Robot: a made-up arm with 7 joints. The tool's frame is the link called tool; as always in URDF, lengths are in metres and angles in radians. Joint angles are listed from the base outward.
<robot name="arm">
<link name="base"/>
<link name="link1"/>
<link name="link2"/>
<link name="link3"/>
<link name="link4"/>
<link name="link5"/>
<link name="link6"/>
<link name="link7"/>
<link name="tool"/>
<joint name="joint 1" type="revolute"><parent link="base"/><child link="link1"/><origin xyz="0.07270 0.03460 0.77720" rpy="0.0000 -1.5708 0.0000"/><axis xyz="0 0 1"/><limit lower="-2.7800" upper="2.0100"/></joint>
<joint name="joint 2" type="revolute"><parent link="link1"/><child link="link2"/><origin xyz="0.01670 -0.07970 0.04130" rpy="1.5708 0.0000 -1.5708"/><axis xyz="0 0 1"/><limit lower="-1.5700" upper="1.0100"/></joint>
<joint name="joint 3" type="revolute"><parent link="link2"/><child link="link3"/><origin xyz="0.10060 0.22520 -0.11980" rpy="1.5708 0.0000 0.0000"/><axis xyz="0 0 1"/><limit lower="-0.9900" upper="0.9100"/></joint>
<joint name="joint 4" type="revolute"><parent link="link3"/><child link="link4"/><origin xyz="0.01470 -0.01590 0.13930" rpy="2.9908 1.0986 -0.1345"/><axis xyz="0 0 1"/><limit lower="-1.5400" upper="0.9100"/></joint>
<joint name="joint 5" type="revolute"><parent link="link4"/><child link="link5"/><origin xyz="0.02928 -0.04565 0.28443" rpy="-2.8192 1.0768 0.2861"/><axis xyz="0 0 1"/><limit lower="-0.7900" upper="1.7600"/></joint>
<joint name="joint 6" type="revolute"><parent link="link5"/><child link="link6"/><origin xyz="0.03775 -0.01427 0.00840" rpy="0.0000 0.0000 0.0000"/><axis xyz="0 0 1"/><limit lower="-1.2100" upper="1.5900"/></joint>
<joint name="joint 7" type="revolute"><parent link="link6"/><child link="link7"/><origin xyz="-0.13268 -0.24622 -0.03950" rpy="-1.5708 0.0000 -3.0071"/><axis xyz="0 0 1"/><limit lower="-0.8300" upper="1.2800"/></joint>
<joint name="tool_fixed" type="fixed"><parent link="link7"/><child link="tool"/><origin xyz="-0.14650 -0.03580 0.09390" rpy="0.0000 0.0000 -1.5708"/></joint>
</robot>
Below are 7 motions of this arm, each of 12 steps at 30 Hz.
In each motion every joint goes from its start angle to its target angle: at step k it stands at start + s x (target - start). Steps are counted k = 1, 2, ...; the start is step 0. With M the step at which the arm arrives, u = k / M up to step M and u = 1 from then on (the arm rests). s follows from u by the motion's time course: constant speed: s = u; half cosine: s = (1 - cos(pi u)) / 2; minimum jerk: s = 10 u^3 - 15 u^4 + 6 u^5.
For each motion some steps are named. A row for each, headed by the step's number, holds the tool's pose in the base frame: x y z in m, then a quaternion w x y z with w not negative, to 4 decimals.
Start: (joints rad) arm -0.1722 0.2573 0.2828 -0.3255 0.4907 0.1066 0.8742
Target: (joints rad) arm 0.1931 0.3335 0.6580 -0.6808 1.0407 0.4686 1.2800
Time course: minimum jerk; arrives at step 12
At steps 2, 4, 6, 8, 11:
2: -0.2194 -0.1945 1.1614 0.7705 0.4080 -0.4220 0.2483
4: -0.2372 -0.2090 1.1244 0.6984 0.4291 -0.5073 0.2661
6: -0.2520 -0.2190 1.0525 0.5573 0.4407 -0.6398 0.2931
8: -0.2424 -0.2129 0.9747 0.3931 0.4262 -0.7520 0.3135
11: -0.2187 -0.2000 0.9214 0.2661 0.4031 -0.8143 0.3218

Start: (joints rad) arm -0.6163 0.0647 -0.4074 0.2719 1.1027 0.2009 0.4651
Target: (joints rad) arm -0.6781 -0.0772 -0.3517 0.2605 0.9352 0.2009 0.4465
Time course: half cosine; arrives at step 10
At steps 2, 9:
2: -0.1284 -0.3002 0.8895 0.7597 0.6420 -0.0445 0.0939
9: -0.1064 -0.3146 0.9002 0.7618 0.6251 -0.0314 0.1672

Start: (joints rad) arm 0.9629 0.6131 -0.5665 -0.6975 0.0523 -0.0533 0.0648
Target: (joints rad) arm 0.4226 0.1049 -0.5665 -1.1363 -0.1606 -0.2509 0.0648
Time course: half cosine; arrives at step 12
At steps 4, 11, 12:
4: -0.2672 0.3749 0.7590 0.7526 -0.5754 -0.3202 0.0024
11: -0.4047 0.2392 0.8562 0.7920 -0.4023 -0.4483 0.0996
12: -0.4072 0.2351 0.8574 0.7923 -0.3974 -0.4519 0.1005

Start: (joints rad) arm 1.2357 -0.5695 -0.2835 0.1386 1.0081 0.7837 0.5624
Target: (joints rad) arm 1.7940 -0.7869 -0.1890 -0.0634 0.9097 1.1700 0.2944
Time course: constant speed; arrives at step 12
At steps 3, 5, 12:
3: 0.0308 0.0628 1.1769 0.9233 0.1494 0.2713 0.2272
5: 0.0396 0.0736 1.1724 0.9246 0.1445 0.2944 0.1939
12: 0.0639 0.1073 1.1469 0.9217 0.1231 0.3643 0.0515

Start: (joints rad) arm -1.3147 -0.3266 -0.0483 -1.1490 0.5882 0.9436 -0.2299
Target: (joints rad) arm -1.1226 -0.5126 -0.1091 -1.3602 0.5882 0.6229 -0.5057
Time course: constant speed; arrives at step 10
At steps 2, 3, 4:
2: -0.0586 -0.0045 0.4724 0.1169 -0.9206 0.3078 -0.2102
3: -0.0610 -0.0114 0.4683 0.0995 -0.9240 0.3001 -0.2152
4: -0.0633 -0.0183 0.4643 0.0823 -0.9270 0.2924 -0.2198

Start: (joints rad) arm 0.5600 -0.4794 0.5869 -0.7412 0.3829 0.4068 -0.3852
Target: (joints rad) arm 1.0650 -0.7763 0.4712 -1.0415 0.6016 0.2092 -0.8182
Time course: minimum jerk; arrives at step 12
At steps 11, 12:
11: -0.1966 -0.1397 1.1775 0.8920 0.4070 0.1888 -0.0552
12: -0.1964 -0.1391 1.1778 0.8922 0.4060 0.1897 -0.0559

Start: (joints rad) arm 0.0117 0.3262 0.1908 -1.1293 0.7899 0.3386 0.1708
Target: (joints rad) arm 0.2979 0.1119 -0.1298 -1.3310 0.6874 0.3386 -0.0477
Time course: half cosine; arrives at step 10
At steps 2, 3, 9, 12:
2: -0.2466 -0.1434 0.8330 0.5538 0.5694 -0.5807 0.1784
3: -0.2464 -0.1481 0.8371 0.5722 0.5607 -0.5658 0.1952
9: -0.2395 -0.1832 0.8739 0.6851 0.4817 -0.4539 0.3043
12: -0.2391 -0.1843 0.8753 0.6882 0.4788 -0.4501 0.3075

